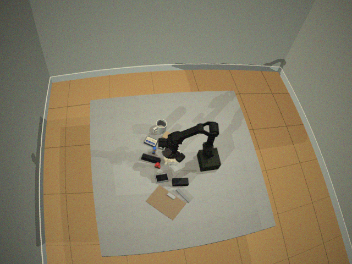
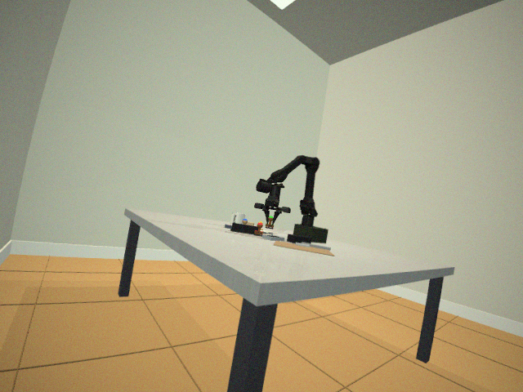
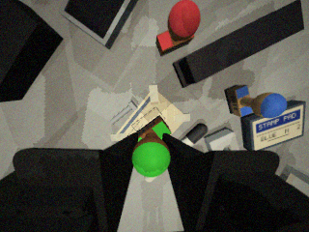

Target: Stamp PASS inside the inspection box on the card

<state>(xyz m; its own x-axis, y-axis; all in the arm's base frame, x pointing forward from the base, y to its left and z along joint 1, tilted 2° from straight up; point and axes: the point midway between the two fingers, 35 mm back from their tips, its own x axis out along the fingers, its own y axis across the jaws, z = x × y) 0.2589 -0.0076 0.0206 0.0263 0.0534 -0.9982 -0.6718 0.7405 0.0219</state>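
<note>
Now: gripper tip 1 cm past the cream card, 1 cm to the left of it and 6 cm above it. Round my gripper tip: marker 1 cm ahead, 7 cm to the right, 5 cm below; then green-knobbed stamp right at my gripper tip; then yellow-knobbed stamp 1 cm behind, 11 cm to the right, 4 cm below.
</note>
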